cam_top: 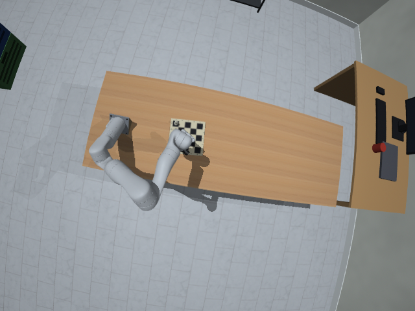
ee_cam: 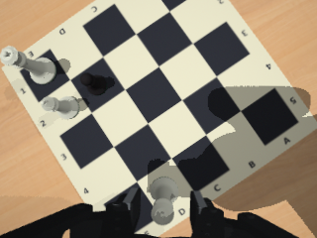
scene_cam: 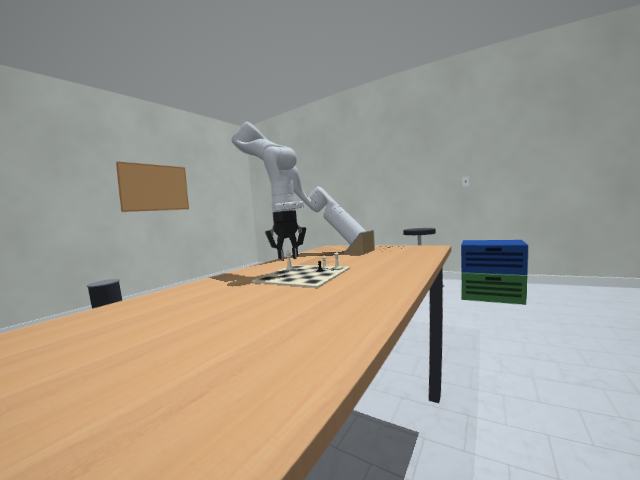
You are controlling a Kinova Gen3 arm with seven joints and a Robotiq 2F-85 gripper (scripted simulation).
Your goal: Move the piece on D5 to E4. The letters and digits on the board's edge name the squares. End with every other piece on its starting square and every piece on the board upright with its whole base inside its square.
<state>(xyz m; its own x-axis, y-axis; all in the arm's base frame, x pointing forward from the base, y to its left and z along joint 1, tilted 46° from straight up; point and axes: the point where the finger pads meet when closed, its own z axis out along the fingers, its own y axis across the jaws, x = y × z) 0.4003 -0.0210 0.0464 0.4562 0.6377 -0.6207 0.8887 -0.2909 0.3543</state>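
Now: the black piece 11 cm to the left of my hand, 4 cm below it and 2 cm behind it. Also, from my hand: small chessboard: 8 cm to the left, 5 cm below, 3 cm ahead.
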